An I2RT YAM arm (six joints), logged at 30 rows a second.
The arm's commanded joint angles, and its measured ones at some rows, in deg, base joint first. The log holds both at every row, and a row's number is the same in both.
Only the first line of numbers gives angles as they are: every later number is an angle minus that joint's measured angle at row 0.
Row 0, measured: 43.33, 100.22, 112.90, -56.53, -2.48, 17.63
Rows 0 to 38, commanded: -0.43, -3.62, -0.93, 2.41, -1.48, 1.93; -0.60, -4.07, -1.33, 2.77, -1.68, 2.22; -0.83, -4.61, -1.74, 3.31, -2.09, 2.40; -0.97, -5.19, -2.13, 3.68, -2.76, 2.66; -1.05, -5.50, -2.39, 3.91, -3.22, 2.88; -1.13, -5.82, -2.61, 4.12, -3.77, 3.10; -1.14, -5.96, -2.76, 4.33, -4.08, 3.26; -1.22, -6.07, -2.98, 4.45, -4.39, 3.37; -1.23, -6.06, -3.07, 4.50, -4.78, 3.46; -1.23, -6.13, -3.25, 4.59, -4.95, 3.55; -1.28, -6.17, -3.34, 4.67, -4.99, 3.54; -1.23, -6.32, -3.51, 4.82, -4.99, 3.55; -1.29, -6.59, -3.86, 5.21, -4.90, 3.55; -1.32, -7.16, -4.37, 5.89, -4.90, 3.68; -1.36, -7.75, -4.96, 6.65, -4.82, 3.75; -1.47, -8.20, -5.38, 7.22, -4.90, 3.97; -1.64, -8.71, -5.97, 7.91, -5.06, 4.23; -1.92, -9.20, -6.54, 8.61, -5.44, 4.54; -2.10, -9.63, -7.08, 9.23, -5.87, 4.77; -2.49, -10.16, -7.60, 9.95, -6.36, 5.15; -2.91, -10.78, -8.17, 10.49, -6.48, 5.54; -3.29, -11.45, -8.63, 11.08, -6.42, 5.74; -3.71, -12.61, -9.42, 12.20, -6.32, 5.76; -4.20, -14.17, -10.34, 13.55, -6.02, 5.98; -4.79, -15.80, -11.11, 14.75, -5.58, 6.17; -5.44, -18.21, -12.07, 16.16, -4.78, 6.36; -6.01, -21.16, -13.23, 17.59, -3.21, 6.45; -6.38, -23.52, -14.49, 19.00, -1.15, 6.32; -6.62, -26.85, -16.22, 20.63, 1.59, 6.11; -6.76, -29.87, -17.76, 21.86, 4.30, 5.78; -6.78, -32.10, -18.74, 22.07, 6.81, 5.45; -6.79, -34.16, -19.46, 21.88, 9.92, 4.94; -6.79, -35.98, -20.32, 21.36, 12.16, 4.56; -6.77, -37.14, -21.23, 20.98, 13.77, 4.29; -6.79, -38.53, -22.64, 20.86, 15.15, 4.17; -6.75, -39.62, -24.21, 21.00, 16.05, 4.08; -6.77, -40.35, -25.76, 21.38, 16.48, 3.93; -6.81, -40.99, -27.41, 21.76, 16.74, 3.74; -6.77, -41.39, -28.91, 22.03, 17.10, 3.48
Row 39, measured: -6.45, -42.97, -24.26, 21.88, 11.43, 4.35
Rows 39 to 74, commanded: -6.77, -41.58, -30.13, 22.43, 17.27, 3.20; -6.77, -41.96, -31.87, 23.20, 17.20, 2.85; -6.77, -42.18, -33.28, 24.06, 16.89, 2.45; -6.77, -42.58, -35.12, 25.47, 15.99, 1.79; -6.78, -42.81, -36.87, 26.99, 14.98, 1.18; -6.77, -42.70, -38.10, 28.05, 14.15, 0.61; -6.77, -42.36, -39.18, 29.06, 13.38, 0.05; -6.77, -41.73, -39.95, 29.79, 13.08, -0.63; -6.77, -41.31, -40.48, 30.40, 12.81, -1.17; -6.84, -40.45, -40.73, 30.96, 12.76, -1.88; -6.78, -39.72, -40.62, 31.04, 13.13, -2.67; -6.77, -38.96, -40.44, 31.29, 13.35, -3.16; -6.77, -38.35, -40.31, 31.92, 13.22, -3.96; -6.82, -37.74, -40.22, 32.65, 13.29, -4.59; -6.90, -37.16, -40.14, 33.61, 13.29, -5.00; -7.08, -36.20, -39.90, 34.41, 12.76, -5.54; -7.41, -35.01, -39.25, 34.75, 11.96, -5.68; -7.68, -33.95, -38.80, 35.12, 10.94, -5.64; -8.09, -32.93, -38.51, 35.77, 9.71, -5.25; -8.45, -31.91, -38.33, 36.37, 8.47, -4.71; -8.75, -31.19, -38.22, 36.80, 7.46, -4.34; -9.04, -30.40, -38.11, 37.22, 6.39, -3.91; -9.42, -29.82, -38.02, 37.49, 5.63, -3.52; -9.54, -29.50, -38.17, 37.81, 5.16, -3.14; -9.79, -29.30, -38.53, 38.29, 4.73, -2.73; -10.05, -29.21, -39.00, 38.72, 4.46, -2.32; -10.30, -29.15, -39.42, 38.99, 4.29, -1.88; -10.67, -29.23, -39.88, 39.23, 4.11, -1.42; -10.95, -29.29, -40.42, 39.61, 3.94, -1.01; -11.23, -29.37, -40.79, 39.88, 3.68, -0.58; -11.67, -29.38, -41.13, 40.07, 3.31, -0.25; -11.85, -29.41, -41.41, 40.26, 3.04, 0.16; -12.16, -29.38, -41.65, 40.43, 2.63, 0.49; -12.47, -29.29, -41.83, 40.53, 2.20, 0.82; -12.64, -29.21, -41.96, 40.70, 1.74, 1.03; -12.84, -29.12, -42.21, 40.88, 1.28, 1.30
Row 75, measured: -12.02, -28.56, -41.50, 38.49, 3.74, -0.46
